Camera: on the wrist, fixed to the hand. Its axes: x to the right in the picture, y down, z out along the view.
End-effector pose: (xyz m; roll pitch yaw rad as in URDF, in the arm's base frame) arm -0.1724 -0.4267 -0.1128 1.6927 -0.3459 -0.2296
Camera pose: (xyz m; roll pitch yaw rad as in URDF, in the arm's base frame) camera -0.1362 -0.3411 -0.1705 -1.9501 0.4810 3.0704
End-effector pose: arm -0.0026 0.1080 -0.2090 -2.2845 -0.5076 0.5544
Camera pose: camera -0.0416 0.0636 -0.1170 1.8526 0.5076 -2.8140
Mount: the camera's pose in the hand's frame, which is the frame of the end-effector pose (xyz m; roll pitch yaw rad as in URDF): -0.0047 -0.0703 -0.0837 -0.3309 -0.1563 -3.0194
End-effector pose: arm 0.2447 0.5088 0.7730 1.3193 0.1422 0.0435
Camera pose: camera 0.2247 0.5716 0.6856 -1.6592 -0.0619 -2.9160
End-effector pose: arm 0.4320 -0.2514 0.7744 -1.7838 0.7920 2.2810
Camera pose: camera 0.4448 -0.1636 0.8384 1.6656 -0.8593 -1.1361
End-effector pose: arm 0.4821 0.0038 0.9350 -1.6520 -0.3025 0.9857
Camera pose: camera 0.5318 -0.0620 1.0070 1.2893 0.1907 -2.3247
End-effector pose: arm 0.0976 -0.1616 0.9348 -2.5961 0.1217 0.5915
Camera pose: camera 0.0953 -0.1431 1.0426 2.2906 -0.0490 -2.7351
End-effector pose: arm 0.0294 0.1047 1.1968 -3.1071 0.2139 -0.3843
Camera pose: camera 0.0673 0.1620 1.2819 2.8031 -0.0602 2.6310
